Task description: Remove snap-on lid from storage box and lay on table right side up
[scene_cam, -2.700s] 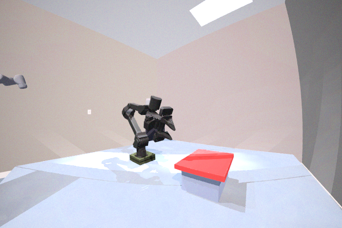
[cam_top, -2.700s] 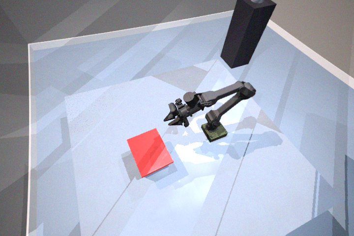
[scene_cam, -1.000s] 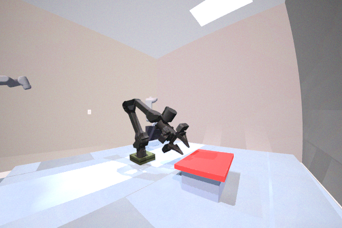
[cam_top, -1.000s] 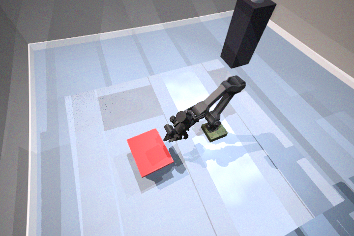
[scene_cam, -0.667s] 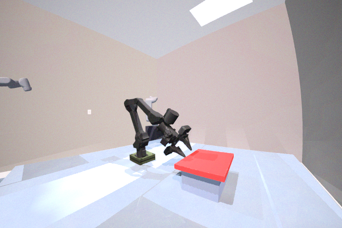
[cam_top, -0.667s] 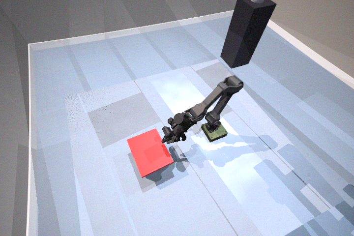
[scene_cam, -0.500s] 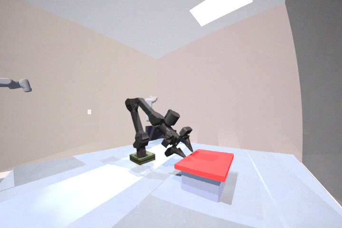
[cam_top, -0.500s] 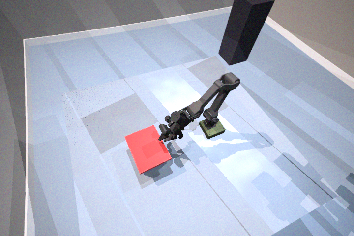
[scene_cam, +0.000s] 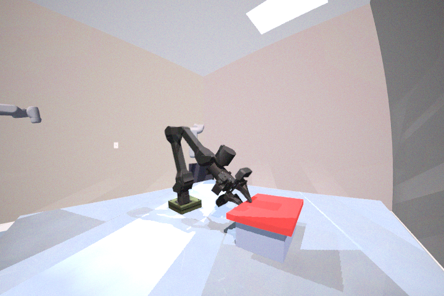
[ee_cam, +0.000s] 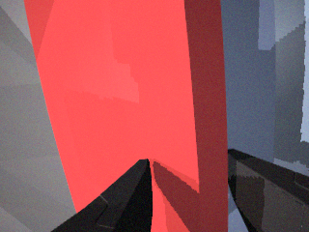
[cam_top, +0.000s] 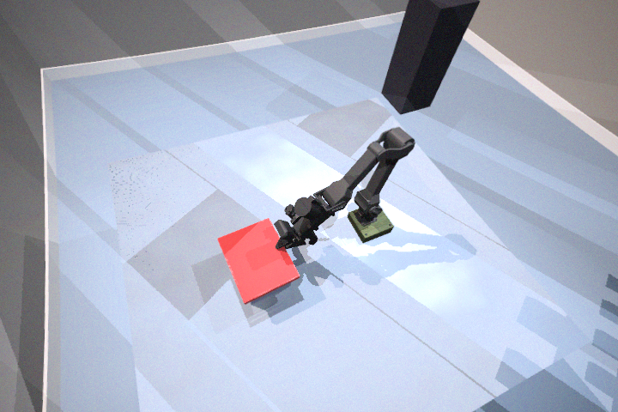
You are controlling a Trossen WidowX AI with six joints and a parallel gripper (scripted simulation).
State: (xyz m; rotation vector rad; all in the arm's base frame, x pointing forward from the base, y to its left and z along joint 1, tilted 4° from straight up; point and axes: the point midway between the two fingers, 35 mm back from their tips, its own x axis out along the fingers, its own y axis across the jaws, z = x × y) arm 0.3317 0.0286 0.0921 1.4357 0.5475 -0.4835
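My gripper tip is now 80 mm short of the red lid, 10 mm to the right of it and 10 mm below it. Also, from my gripper tip: box (70 mm ahead, 10 mm to the left, 50 mm below).
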